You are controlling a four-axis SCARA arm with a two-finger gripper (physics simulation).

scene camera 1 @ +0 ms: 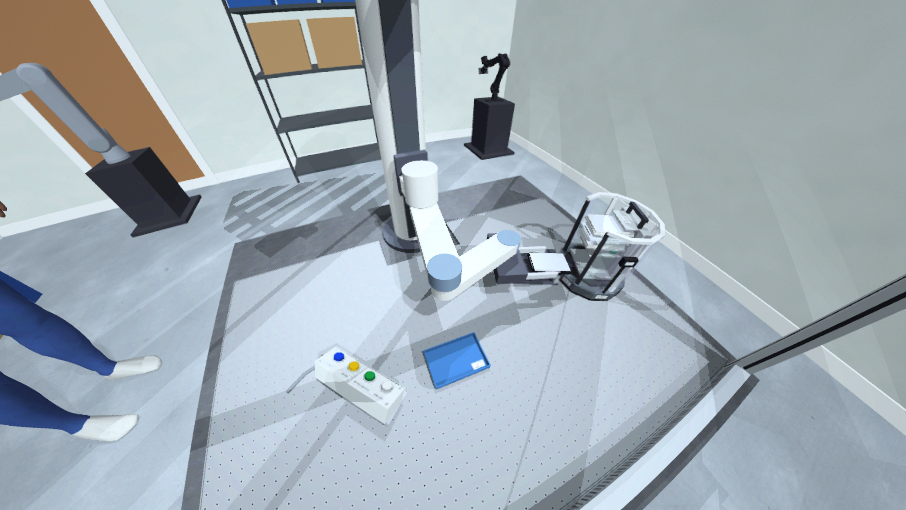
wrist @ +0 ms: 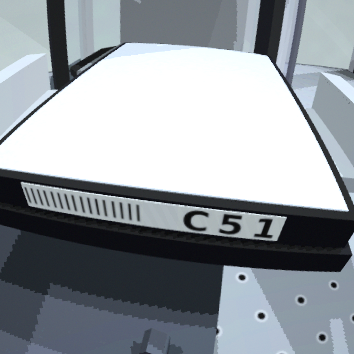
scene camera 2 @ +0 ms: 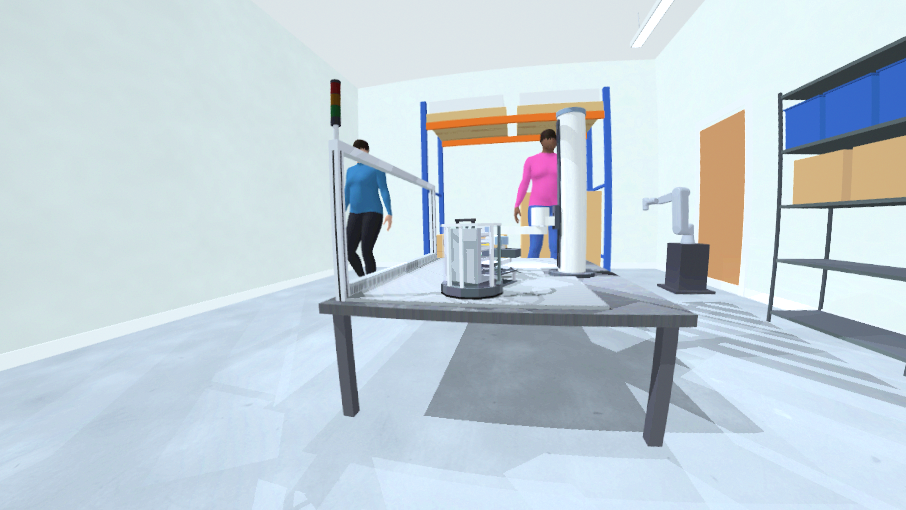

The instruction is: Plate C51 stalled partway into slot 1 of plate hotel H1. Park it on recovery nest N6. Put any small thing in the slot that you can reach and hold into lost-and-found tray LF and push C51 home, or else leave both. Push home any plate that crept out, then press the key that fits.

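Note:
My gripper is shut on plate C51, with a pale finger along each side. The plate looks level, its white top up and its label toward the wrist camera. It is in front of hotel H1, a round cage with dark posts. A dark surface shows below the plate; no N6 label is legible, and the height above it is unclear. Slot 1 and any small thing in it cannot be made out. Blue tray LF holds no visible thing.
The key box has blue, yellow, green and white keys. The arm's column stands behind. A framed guard runs along one table edge.

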